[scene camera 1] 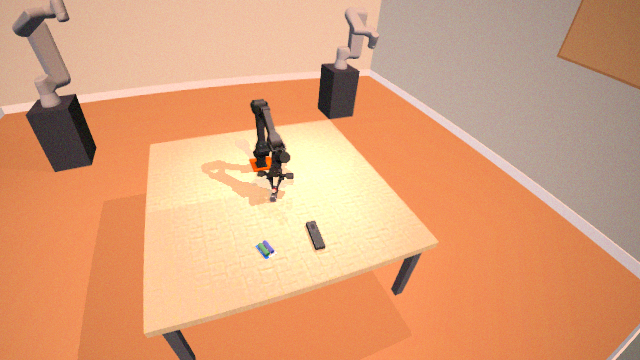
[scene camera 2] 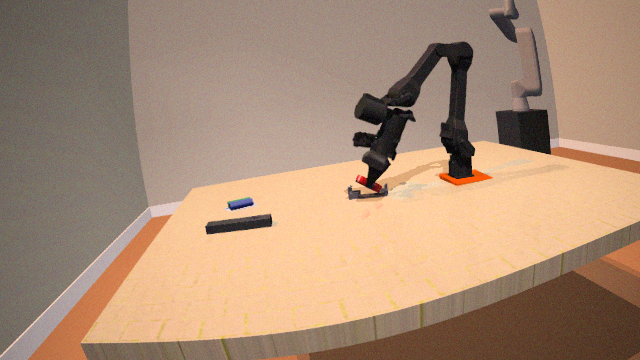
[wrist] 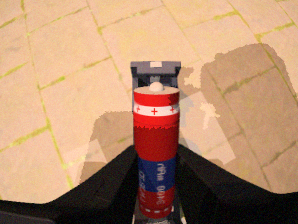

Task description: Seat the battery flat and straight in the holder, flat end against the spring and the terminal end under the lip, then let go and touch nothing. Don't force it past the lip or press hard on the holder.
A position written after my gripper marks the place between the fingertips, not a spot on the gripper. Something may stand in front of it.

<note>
I see my gripper [scene camera 2: 368, 186] and a black remote [scene camera 2: 265, 220].
My gripper also shows in the wrist view [wrist: 155, 152].
</note>
